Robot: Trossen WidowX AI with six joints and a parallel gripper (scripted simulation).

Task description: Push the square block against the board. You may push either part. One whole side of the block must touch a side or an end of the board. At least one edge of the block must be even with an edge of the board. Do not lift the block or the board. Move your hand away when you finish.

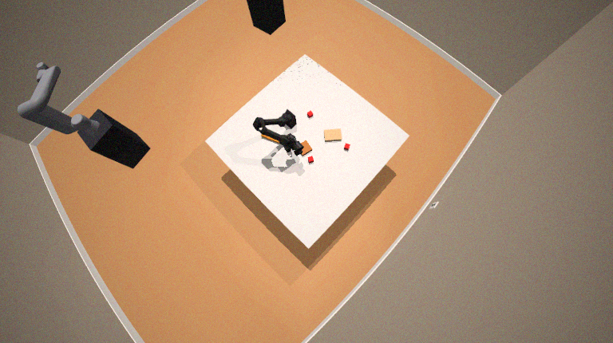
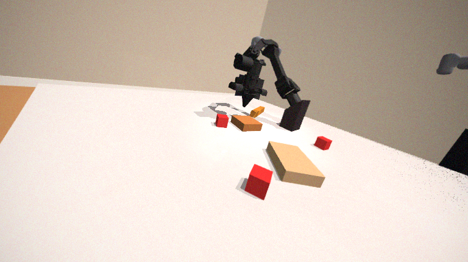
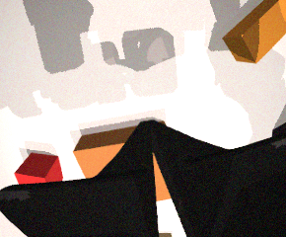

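My gripper tip is 5 cm short of the orange square block, 6 cm to the right of it and 5 cm above it. Also, from my gripper tip: tan board (17 cm ahead, 31 cm to the left, 5 cm below); orange strip (22 cm behind, 3 cm to the right, 5 cm below).
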